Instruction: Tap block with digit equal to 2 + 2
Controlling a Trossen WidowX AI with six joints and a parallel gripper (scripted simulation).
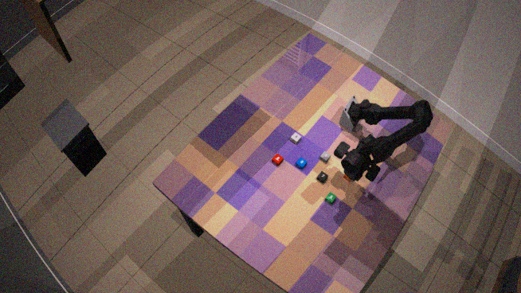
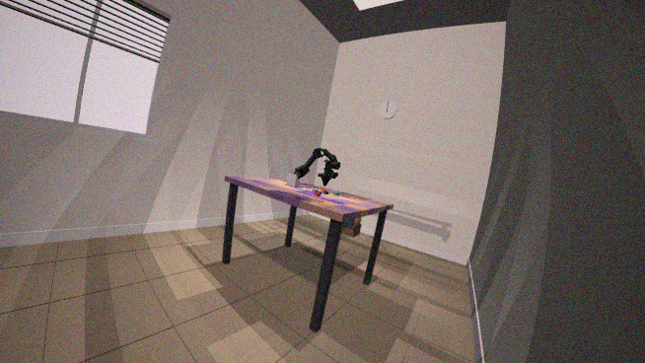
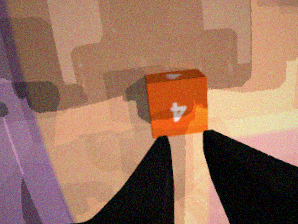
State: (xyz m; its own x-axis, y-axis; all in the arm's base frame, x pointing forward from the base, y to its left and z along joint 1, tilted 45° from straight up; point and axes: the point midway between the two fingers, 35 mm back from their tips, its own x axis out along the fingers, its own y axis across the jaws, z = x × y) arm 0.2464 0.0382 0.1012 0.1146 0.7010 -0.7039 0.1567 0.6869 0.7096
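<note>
Right now my gripper tip is 40 mm above the orange block. Round my gripper tip: black block: 60 mm ahead, 100 mm to the right, 40 mm below; green block: 130 mm ahead, 30 mm to the right, 40 mm below; grey block: 20 mm behind, 120 mm to the right, 40 mm below.
</note>
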